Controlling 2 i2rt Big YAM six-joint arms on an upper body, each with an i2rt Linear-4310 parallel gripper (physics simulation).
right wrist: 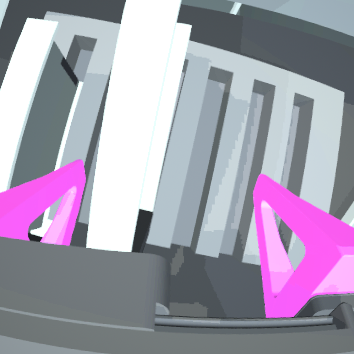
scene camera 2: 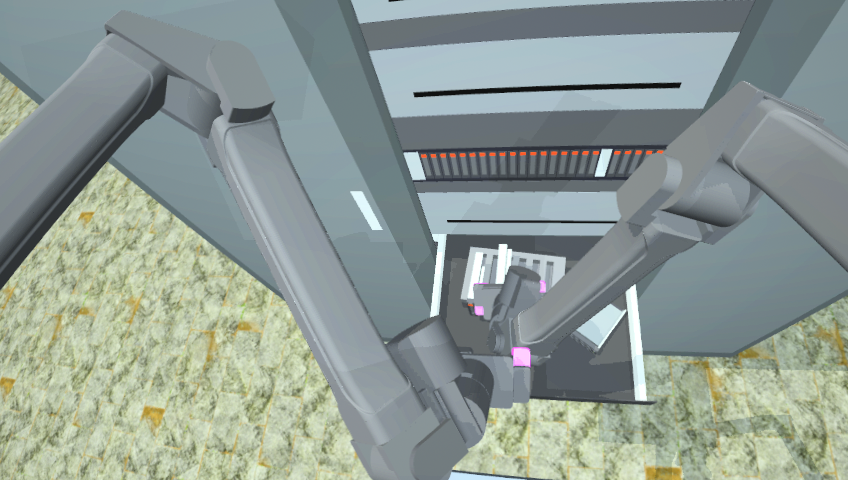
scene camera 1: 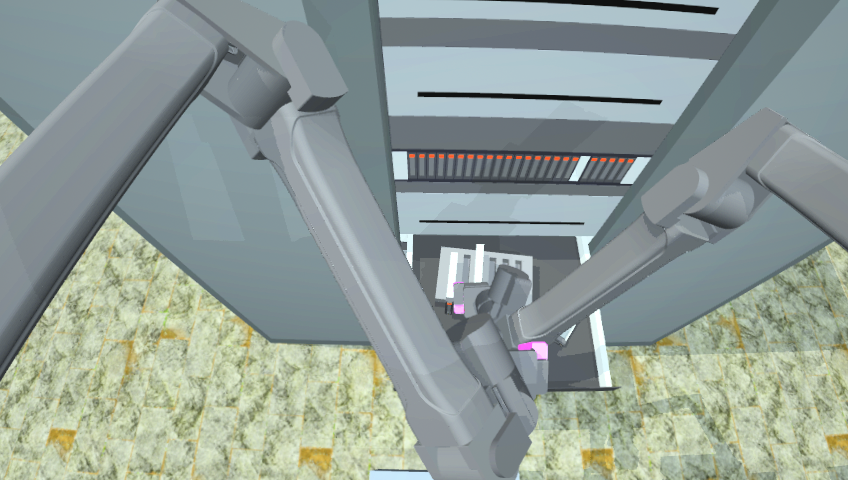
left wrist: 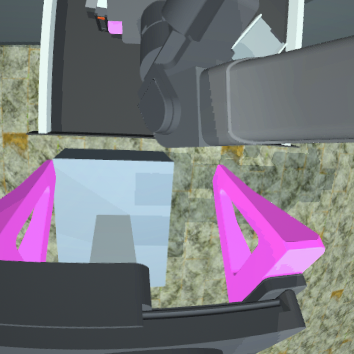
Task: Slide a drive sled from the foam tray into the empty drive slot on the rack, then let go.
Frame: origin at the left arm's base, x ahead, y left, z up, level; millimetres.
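Seen in the pictures: left gripper, fingertip midpoint: [scene camera 2: 478, 353] [left wrist: 136, 169]; right gripper, fingertip midpoint: [right wrist: 170, 175] [scene camera 1: 484, 284].
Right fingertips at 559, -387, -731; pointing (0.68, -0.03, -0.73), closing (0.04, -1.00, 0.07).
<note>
Pixels of each thing's top centre, then the offset from my right fingertips to it, as dx, dy, dz. "pt": a spot on its surface instead.
- foam tray, surface spot: [right wrist: 327, 125] [scene camera 2: 559, 268] [scene camera 1: 527, 267] pt +49, -105, -15
- white drive sled, middle of its top: [right wrist: 142, 91] [scene camera 2: 503, 263] [scene camera 1: 481, 262] +13, +16, +86
- rack's drive row, surface spot: [scene camera 2: 511, 165] [scene camera 1: 495, 168] pt +142, +0, +234
- pale flat part, middle of its top: [left wrist: 255, 50] [scene camera 2: 596, 320] -54, -184, -53
The foam tray [scene camera 1: 526, 267] [scene camera 2: 559, 267] [right wrist: 327, 125] lies in the open drawer. One white drive sled [scene camera 1: 479, 258] [scene camera 2: 502, 256] [right wrist: 132, 125] stands upright at the tray, and another sled [scene camera 1: 451, 276] [right wrist: 22, 95] stands at its left end. My right gripper [right wrist: 170, 175] [scene camera 2: 510, 291] is open low over the tray. Its fingers are wide apart on either side of the first sled, which is nearer the left-hand finger in the right wrist view. My left gripper [left wrist: 136, 169] is open and empty in front of the drawer. The rack's drive row [scene camera 1: 493, 167] [scene camera 2: 511, 165] shows orange-tabbed drives; I cannot tell which slot is empty.
The drawer's white side walls [scene camera 1: 601, 350] [scene camera 2: 637, 350] flank the tray. A pale flat part [scene camera 2: 599, 328] [left wrist: 260, 40] lies at the drawer's right. Cabinet sides stand left and right. A light-blue box [left wrist: 150, 195] is below my left gripper. The forearms cross close together above the drawer.
</note>
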